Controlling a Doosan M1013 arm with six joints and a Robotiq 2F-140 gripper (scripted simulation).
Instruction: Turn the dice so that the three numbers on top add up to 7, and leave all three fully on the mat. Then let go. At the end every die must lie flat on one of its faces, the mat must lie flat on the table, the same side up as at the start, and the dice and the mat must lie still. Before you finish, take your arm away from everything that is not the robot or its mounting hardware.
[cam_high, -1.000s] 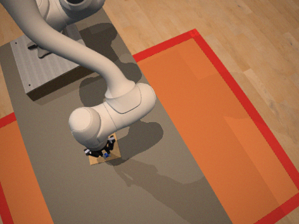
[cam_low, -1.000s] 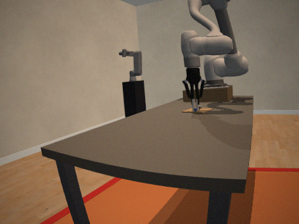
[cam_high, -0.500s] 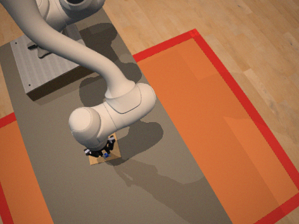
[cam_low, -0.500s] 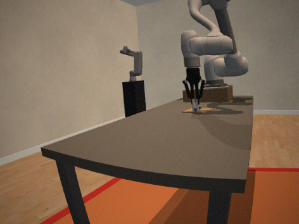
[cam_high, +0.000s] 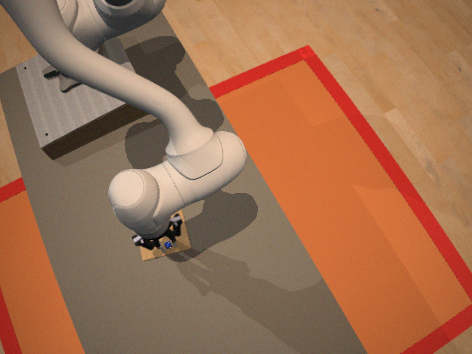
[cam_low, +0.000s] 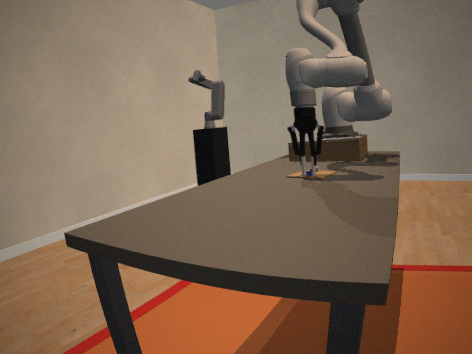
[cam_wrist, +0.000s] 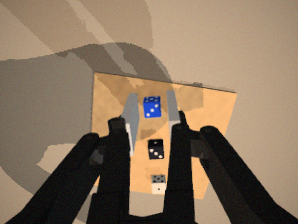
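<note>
Now: hand 3 cm above the blue die. Also, from my hand: black die 5 cm behind, 3 cm below, 1 cm to the right; tan mat 5 cm behind, 4 cm below, 1 cm to the right; white die 10 cm behind, 3 cm below, 1 cm to the right.
</note>
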